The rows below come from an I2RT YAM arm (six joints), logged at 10 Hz.
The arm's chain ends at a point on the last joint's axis. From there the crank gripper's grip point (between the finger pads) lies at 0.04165 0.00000 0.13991 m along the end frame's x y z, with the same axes.
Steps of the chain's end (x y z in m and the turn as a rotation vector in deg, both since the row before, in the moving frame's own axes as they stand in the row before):
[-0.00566, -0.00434, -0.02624, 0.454, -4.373, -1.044]
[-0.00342, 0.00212, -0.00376, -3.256, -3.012, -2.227]
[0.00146, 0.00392, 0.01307, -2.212, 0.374, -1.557]
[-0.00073, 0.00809, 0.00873, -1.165, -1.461, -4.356]
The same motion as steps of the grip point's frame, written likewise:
[-0.01647, -0.00612, -0.02348, 0.454, -4.373, -1.044]
[-0.01070, 0.00865, -0.00195, -3.256, -3.012, -2.227]
[0.00243, 0.00817, 0.01271, -2.212, 0.374, -1.557]
[-0.00432, 0.00791, 0.00975, -1.165, -1.461, -4.356]

